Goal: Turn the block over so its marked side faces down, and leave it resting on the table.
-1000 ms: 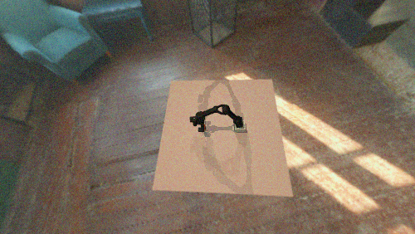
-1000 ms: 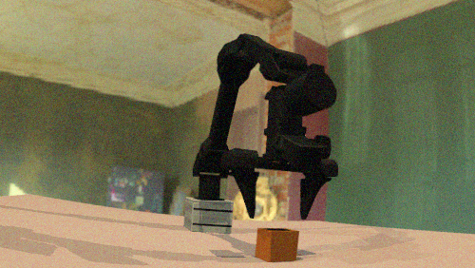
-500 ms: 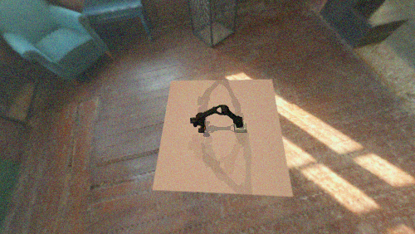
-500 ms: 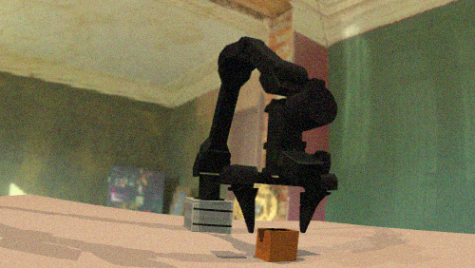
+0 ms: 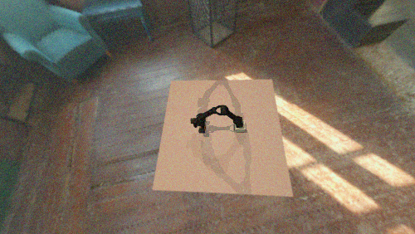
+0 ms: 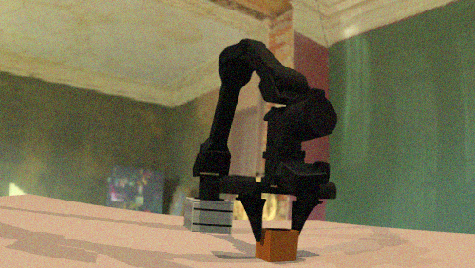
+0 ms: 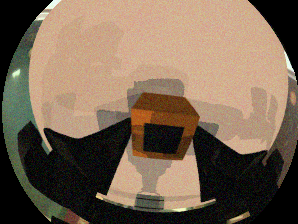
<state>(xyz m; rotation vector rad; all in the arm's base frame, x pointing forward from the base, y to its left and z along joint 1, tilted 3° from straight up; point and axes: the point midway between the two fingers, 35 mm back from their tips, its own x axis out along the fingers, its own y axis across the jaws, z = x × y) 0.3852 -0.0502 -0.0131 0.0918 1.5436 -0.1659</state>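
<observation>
Right now the orange block is 1 cm above my gripper tip.
</observation>
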